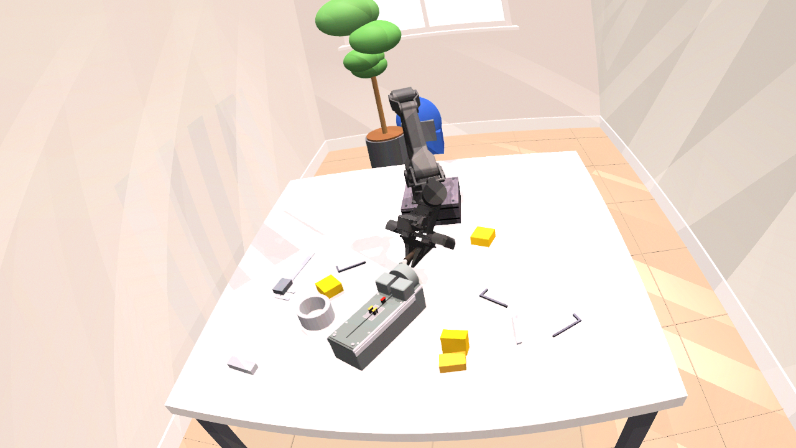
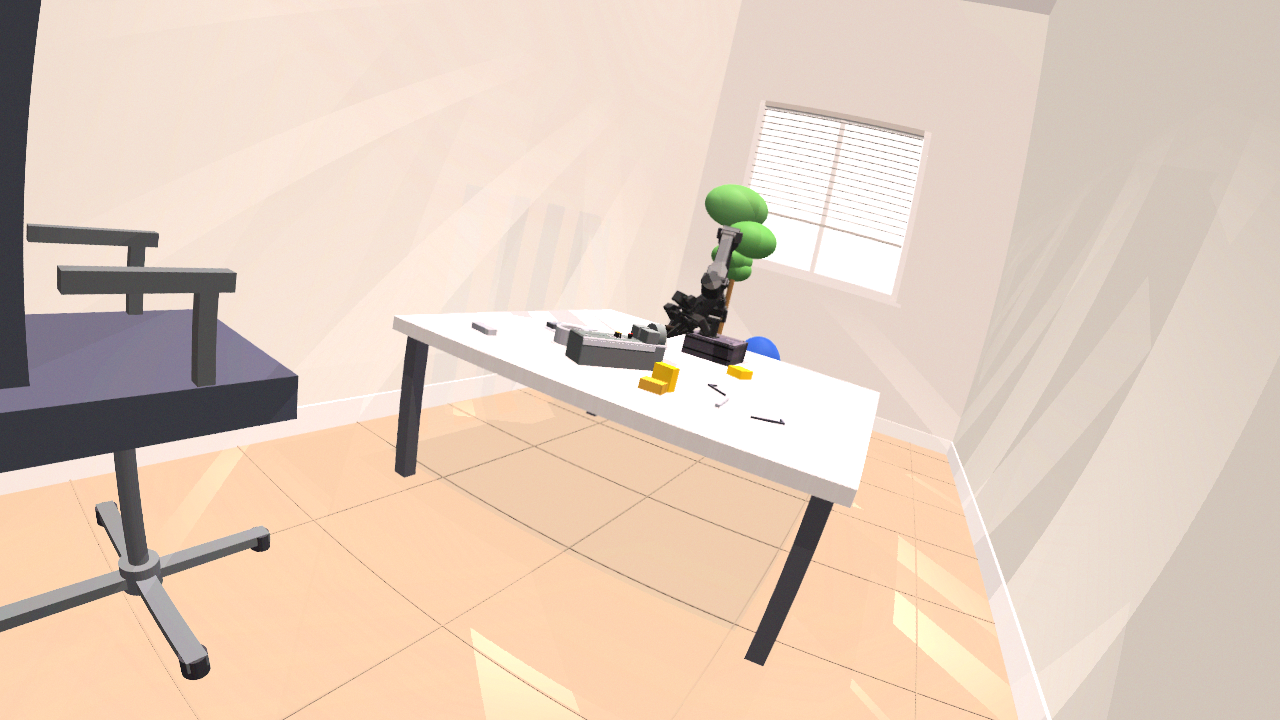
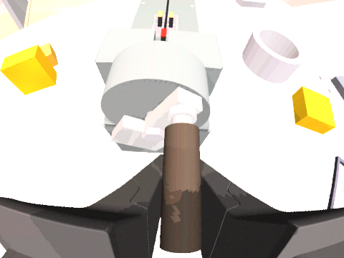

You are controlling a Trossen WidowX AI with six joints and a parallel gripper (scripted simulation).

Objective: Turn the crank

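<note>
The brown crank handle is 10 mm behind my gripper tip, 10 mm to the left of it and 30 mm above it. Also, from my gripper tip: red pointer: 120 mm ahead, 50 mm to the right, 10 mm below.
</note>
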